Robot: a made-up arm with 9 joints. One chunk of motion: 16 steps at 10 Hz.
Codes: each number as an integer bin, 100 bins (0 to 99) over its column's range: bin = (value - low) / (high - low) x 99, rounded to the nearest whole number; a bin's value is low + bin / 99 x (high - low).
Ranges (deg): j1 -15..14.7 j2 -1.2..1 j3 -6.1..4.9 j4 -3.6..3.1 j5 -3.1..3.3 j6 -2.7..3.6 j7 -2.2..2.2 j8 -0.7..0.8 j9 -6.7..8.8
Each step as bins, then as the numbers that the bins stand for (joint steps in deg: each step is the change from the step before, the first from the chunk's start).
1 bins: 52 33 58 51 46 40 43 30 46
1 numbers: 0.600 -0.467 0.344 -0.148 -0.126 -0.155 -0.289 -0.245 0.502
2 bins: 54 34 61 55 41 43 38 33 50
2 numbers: 1.200 -0.444 0.678 0.122 -0.449 0.036 -0.511 -0.200 1.128
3 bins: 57 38 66 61 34 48 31 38 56
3 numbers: 2.100 -0.356 1.233 0.528 -0.902 0.355 -0.822 -0.124 2.068
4 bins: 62 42 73 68 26 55 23 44 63
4 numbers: 3.600 -0.267 2.011 1.002 -1.419 0.800 -1.178 -0.033 3.164
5 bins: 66 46 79 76 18 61 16 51 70
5 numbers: 4.800 -0.178 2.678 1.543 -1.936 1.182 -1.489 0.073 4.260
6 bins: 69 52 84 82 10 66 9 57 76
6 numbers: 5.700 -0.044 3.233 1.949 -2.454 1.500 -1.800 0.164 5.199
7 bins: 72 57 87 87 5 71 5 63 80
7 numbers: 6.600 0.067 3.567 2.288 -2.777 1.818 -1.978 0.255 5.825
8 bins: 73 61 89 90 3 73 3 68 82
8 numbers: 6.900 0.156 3.789 2.491 -2.906 1.945 -2.067 0.330 6.138
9 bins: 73 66 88 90 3 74 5 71 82
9 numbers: 6.900 0.267 3.678 2.491 -2.906 2.009 -1.978 0.376 6.138
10 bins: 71 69 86 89 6 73 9 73 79
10 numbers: 6.300 0.333 3.456 2.423 -2.712 1.945 -1.800 0.406 5.669
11 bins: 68 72 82 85 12 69 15 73 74
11 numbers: 5.400 0.400 3.011 2.153 -2.324 1.691 -1.533 0.406 4.886
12 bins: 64 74 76 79 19 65 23 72 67
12 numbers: 4.200 0.444 2.344 1.746 -1.872 1.436 -1.178 0.391 3.790
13 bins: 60 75 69 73 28 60 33 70 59
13 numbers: 3.000 0.467 1.567 1.340 -1.290 1.118 -0.733 0.361 2.537
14 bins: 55 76 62 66 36 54 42 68 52
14 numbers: 1.500 0.489 0.789 0.867 -0.773 0.736 -0.333 0.330 1.441
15 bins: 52 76 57 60 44 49 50 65 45
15 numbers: 0.600 0.489 0.233 0.461 -0.256 0.418 0.022 0.285 0.345
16 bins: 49 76 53 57 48 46 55 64 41
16 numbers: -0.300 0.489 -0.211 0.258 0.003 0.227 0.244 0.270 -0.281
